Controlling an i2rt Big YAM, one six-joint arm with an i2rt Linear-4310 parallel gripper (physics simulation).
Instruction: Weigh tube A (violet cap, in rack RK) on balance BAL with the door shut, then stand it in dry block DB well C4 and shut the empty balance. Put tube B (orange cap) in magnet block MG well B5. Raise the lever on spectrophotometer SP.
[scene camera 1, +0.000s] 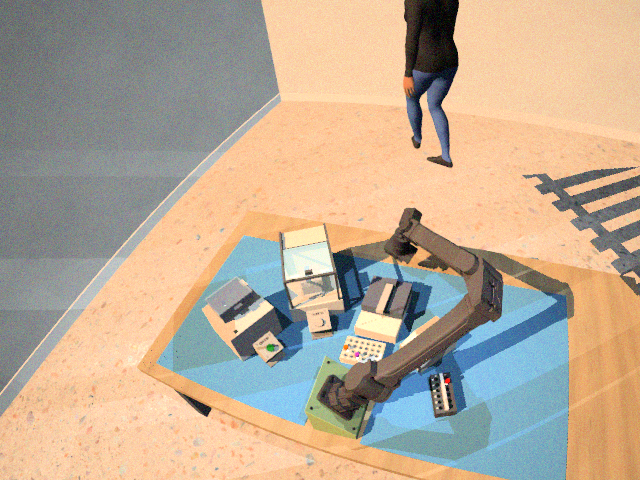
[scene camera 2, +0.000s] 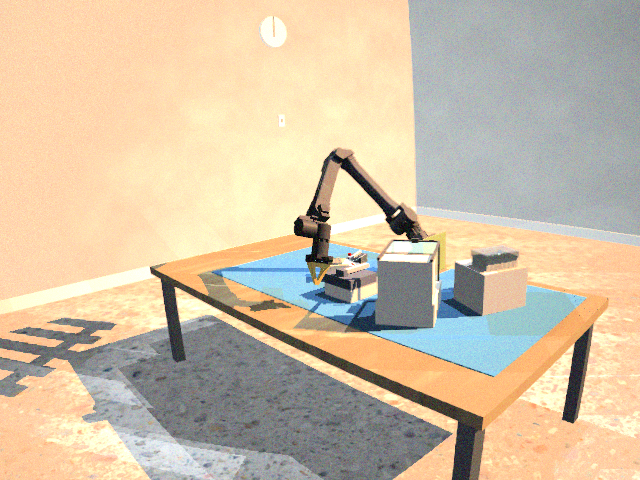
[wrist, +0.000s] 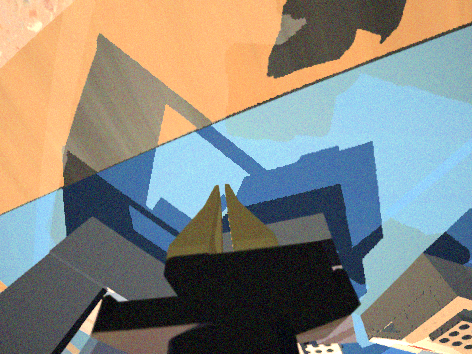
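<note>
My gripper (scene camera 2: 316, 282) (wrist: 222, 190) is shut and empty, its yellow fingertips almost touching, in the air beside the low dark-topped instrument (scene camera 1: 391, 295) (scene camera 2: 350, 287). The violet cap of tube A (scene camera 1: 357, 354) and the orange cap of tube B (scene camera 1: 345, 347) show in the pale rack (scene camera 1: 381, 353) in scene camera 1. The glass-topped balance (scene camera 1: 310, 260) (scene camera 2: 405, 291) stands left of the dark-topped instrument in that view; its door state is unclear. A dark block (scene camera 1: 435, 400) with two rows of wells bears a red cap. I cannot make out the lever or the well labels.
A box with a clear lid (scene camera 1: 240, 317) (scene camera 2: 491, 289) stands left of the balance in scene camera 1, with a green-button panel (scene camera 1: 267, 348) beside it. A beige device with holes (wrist: 415, 300) is at the wrist view's lower right. The arm hides part of the bench. A person (scene camera 1: 432, 46) stands beyond the table.
</note>
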